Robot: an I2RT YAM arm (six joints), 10 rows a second.
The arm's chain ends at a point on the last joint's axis. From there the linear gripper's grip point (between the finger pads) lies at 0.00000 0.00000 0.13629 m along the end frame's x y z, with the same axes.
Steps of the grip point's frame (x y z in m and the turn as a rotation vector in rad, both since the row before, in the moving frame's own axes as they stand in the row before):
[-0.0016, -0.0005, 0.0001, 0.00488, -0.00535, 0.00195]
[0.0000, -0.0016, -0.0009, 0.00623, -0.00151, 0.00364]
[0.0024, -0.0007, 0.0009, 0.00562, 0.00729, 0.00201]
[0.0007, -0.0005, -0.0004, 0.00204, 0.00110, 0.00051]
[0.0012, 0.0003, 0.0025, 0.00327, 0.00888, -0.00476]
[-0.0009, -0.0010, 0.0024, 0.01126, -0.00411, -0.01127]
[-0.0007, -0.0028, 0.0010, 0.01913, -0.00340, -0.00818]
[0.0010, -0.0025, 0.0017, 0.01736, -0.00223, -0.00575]
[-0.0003, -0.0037, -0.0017, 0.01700, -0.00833, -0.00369]
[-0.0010, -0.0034, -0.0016, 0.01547, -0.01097, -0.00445]
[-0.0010, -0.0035, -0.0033, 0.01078, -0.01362, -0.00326]
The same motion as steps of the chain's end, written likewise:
[-0.0009, 0.0002, 0.0001, 0.00488, -0.00535, 0.00195]
[0.0002, -0.0008, -0.0009, 0.00623, -0.00151, 0.00364]
[0.0014, 0.0001, 0.0009, 0.00562, 0.00729, 0.00201]
[0.0006, -0.0002, -0.0004, 0.00204, 0.00110, 0.00051]
[0.0000, 0.0007, 0.0025, 0.00327, 0.00888, -0.00476]
[-0.0003, 0.0005, 0.0024, 0.01126, -0.00411, -0.01127]
[-0.0002, -0.0002, 0.0010, 0.01913, -0.00340, -0.00818]
[0.0013, -0.0001, 0.0017, 0.01736, -0.00223, -0.00575]
[0.0008, -0.0014, -0.0017, 0.01700, -0.00833, -0.00369]
[0.0005, -0.0013, -0.0016, 0.01547, -0.01097, -0.00445]
[0.0009, -0.0020, -0.0033, 0.01078, -0.01362, -0.00326]

